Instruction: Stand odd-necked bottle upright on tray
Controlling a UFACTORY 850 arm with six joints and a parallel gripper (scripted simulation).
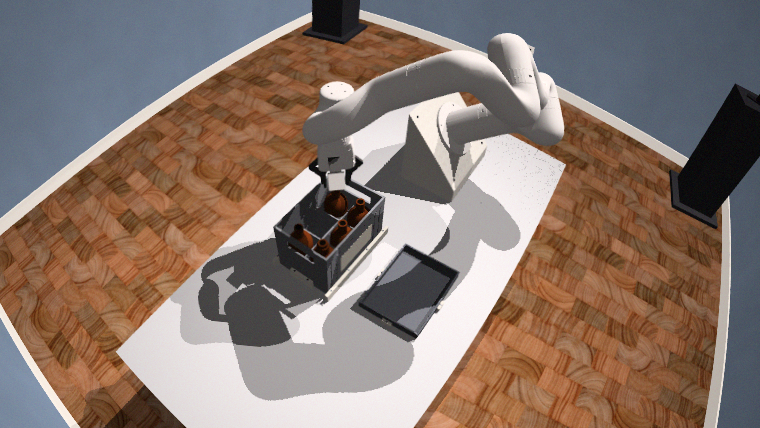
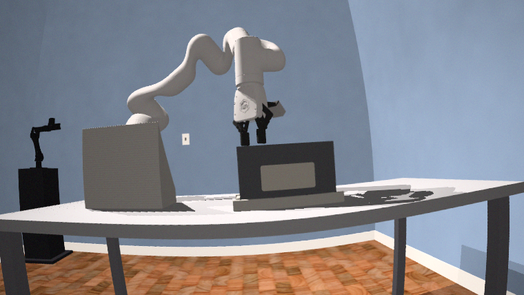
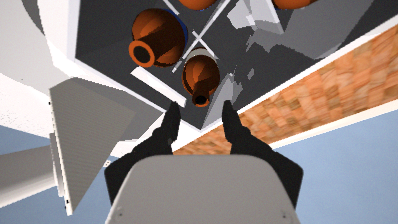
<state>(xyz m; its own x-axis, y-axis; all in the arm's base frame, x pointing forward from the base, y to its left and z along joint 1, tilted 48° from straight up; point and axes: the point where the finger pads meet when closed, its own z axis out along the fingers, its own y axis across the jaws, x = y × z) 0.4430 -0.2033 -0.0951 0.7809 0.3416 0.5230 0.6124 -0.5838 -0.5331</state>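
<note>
The dark grey crate is 120 mm below my hand, 90 mm ahead of it and 40 mm to the left of it. From my hand the other things lie so: dark tray 310 mm to the left, 190 mm below, 110 mm ahead; bottle 190 mm ahead, 110 mm below, 70 mm to the left.
</note>
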